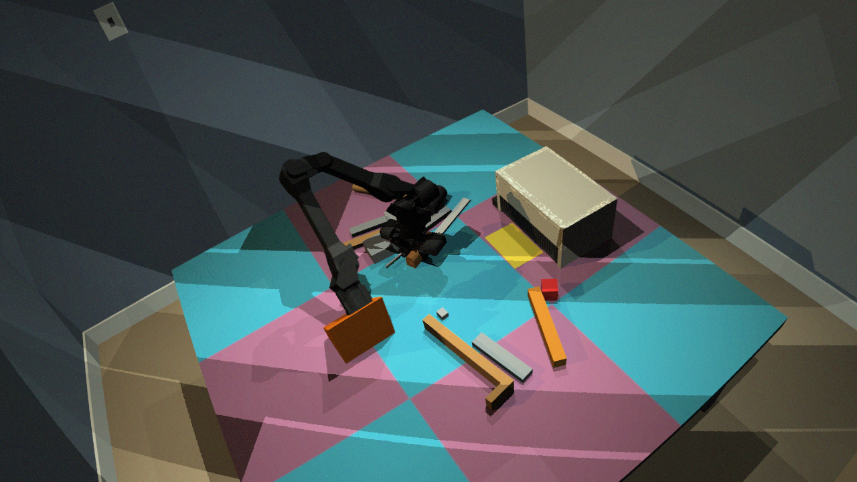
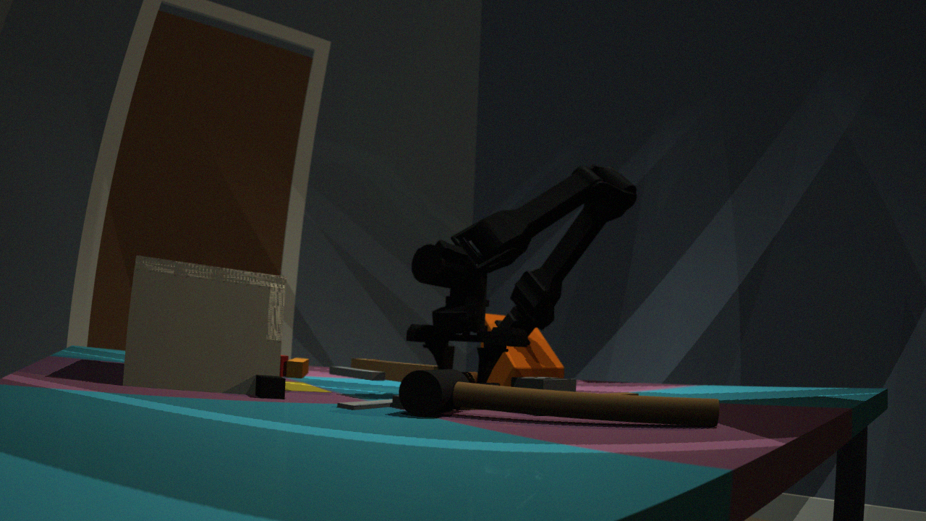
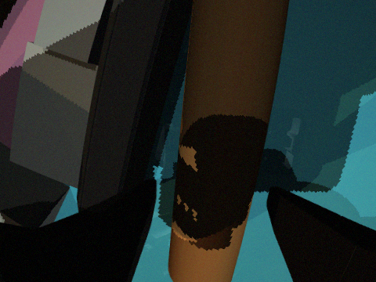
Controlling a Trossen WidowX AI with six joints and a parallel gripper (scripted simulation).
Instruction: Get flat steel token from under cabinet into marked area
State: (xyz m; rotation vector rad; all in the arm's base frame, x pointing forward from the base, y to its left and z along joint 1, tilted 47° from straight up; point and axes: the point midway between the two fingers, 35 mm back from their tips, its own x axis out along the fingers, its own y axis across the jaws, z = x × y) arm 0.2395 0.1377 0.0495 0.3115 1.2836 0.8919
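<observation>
The screwdriver lies 20 mm behind my gripper tip and 40 mm to the left of it. From my gripper tip the other things lie so: long wooden stick: 30 mm behind, 160 mm to the left; then small grey cube: 60 mm behind, 210 mm to the right; then grey block: 70 mm behind, 110 mm to the left, 10 mm above.
</observation>
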